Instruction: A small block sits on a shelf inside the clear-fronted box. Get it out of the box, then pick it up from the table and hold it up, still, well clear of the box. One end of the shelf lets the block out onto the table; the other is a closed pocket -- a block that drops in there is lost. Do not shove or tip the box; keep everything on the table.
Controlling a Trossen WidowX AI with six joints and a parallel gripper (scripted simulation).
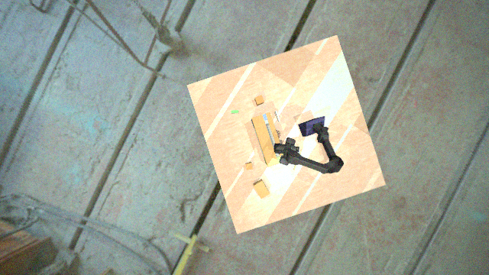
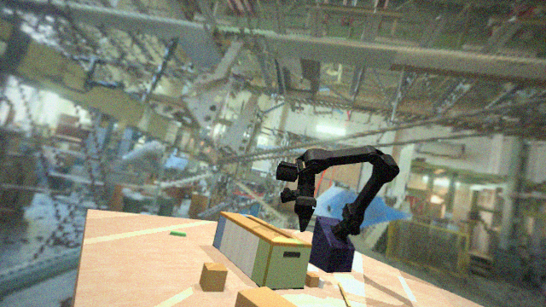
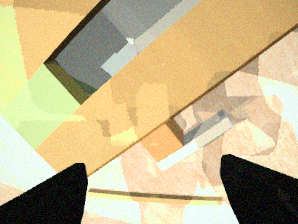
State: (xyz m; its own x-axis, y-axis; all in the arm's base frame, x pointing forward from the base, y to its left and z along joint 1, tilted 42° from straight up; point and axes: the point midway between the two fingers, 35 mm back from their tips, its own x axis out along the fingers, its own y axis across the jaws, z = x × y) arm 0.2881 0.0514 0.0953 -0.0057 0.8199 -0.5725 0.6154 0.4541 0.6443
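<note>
My gripper tip is now 13 cm above the orange-brown block, 4 cm to the right of it and 4 cm past it. From my gripper tip the other things lie so: thin stick: 15 cm below, 11 cm to the left, 11 cm behind; box: 13 cm to the right, 9 cm below, 4 cm ahead.
</note>
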